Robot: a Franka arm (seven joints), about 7 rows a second.
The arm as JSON. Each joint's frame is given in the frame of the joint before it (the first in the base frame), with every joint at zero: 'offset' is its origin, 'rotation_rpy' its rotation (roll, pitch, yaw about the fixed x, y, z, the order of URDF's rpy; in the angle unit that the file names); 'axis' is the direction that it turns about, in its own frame. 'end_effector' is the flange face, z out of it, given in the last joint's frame.
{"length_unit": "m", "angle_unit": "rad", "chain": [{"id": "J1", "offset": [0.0, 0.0, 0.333], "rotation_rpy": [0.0, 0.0, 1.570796], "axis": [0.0, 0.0, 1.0]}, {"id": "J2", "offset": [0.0, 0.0, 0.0], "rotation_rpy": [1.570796, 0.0, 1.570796], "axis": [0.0, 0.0, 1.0]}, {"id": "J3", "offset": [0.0, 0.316, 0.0], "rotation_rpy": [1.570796, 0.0, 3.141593], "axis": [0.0, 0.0, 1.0]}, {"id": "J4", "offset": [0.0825, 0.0, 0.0], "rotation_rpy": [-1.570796, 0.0, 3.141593], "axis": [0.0, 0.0, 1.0]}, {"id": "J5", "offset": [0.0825, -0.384, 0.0], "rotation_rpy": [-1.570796, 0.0, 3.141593], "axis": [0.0, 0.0, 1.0]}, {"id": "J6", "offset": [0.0, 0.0, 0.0], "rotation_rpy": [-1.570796, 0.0, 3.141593], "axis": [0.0, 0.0, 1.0]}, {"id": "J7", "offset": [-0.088, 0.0, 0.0], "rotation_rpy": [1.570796, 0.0, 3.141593], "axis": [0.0, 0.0, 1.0]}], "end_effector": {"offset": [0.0, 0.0, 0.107], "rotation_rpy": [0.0, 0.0, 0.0]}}
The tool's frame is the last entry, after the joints.
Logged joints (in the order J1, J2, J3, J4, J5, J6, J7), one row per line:
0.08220, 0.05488, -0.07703, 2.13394, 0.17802, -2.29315, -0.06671
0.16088, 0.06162, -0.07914, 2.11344, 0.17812, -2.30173, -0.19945
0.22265, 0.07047, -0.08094, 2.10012, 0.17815, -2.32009, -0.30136
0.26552, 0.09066, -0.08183, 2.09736, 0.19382, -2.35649, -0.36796
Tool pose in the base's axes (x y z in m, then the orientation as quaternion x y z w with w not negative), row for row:
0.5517, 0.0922, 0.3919, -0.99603, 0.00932, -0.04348, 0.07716
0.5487, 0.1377, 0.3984, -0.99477, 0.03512, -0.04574, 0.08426
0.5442, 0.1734, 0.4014, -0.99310, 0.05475, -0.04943, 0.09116
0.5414, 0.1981, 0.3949, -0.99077, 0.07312, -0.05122, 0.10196
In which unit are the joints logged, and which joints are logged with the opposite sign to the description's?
The joints are logged in radians. Opposite sign: J3, J4, J6, J7.
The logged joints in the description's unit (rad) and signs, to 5 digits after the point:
0.08220, 0.05488, 0.07703, -2.13394, 0.17802, 2.29315, 0.06671
0.16088, 0.06162, 0.07914, -2.11344, 0.17812, 2.30173, 0.19945
0.22265, 0.07047, 0.08094, -2.10012, 0.17815, 2.32009, 0.30136
0.26552, 0.09066, 0.08183, -2.09736, 0.19382, 2.35649, 0.36796

